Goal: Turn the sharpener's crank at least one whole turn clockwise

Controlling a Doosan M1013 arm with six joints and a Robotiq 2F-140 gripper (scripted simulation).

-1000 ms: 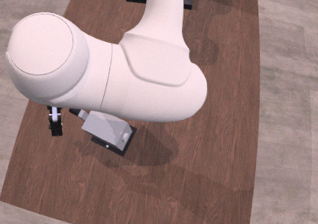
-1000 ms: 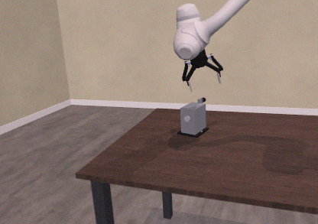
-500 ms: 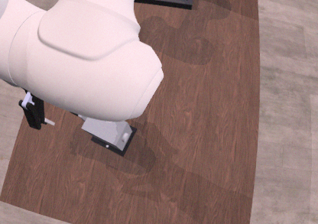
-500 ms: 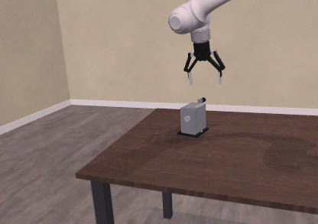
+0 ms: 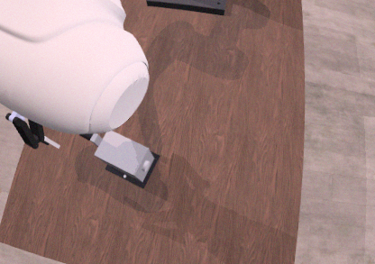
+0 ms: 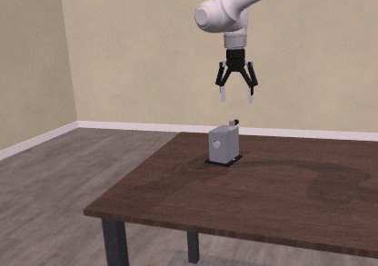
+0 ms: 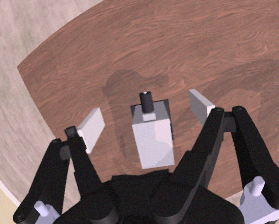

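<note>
Now: hand 20 mm to the right of the dark crank knob and 100 mm above it.
</note>
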